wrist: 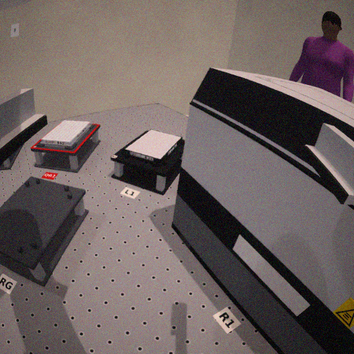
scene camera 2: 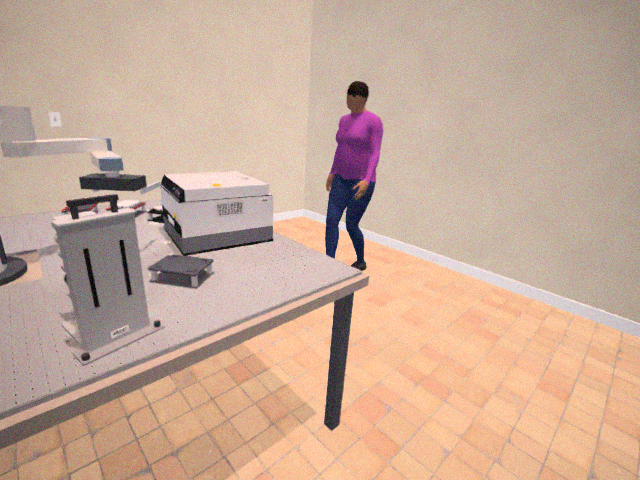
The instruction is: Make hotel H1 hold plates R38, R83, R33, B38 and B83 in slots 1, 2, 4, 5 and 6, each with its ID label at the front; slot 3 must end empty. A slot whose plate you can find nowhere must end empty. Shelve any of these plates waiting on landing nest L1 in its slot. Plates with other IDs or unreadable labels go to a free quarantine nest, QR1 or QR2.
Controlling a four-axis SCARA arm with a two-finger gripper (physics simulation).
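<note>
My gripper (scene camera 2: 112,182) (wrist: 178,113) is open and empty, its fingers at the left and right edges of the wrist view. In the wrist view a plate (wrist: 155,143) with a white top and dark sides lies on landing nest L1 (wrist: 161,182), left of the big instrument; its label is too blurred to read. A white plate (wrist: 67,132) lies on the red-rimmed quarantine nest QR1 (wrist: 74,159); its label is blurred. Hotel H1 (scene camera 2: 105,279) stands at the left in the scene view, seen from behind, so its slots and plates are hidden. QR2 cannot be told apart.
A large white-and-grey instrument (scene camera 2: 227,214) (wrist: 240,160) stands by the R1 tag (wrist: 226,320). The bare dark nest RG (wrist: 45,212) is at the wrist view's left. A low dark nest (scene camera 2: 181,265) stands between hotel and instrument. A person (scene camera 2: 357,147) (wrist: 327,62) stands beyond the table.
</note>
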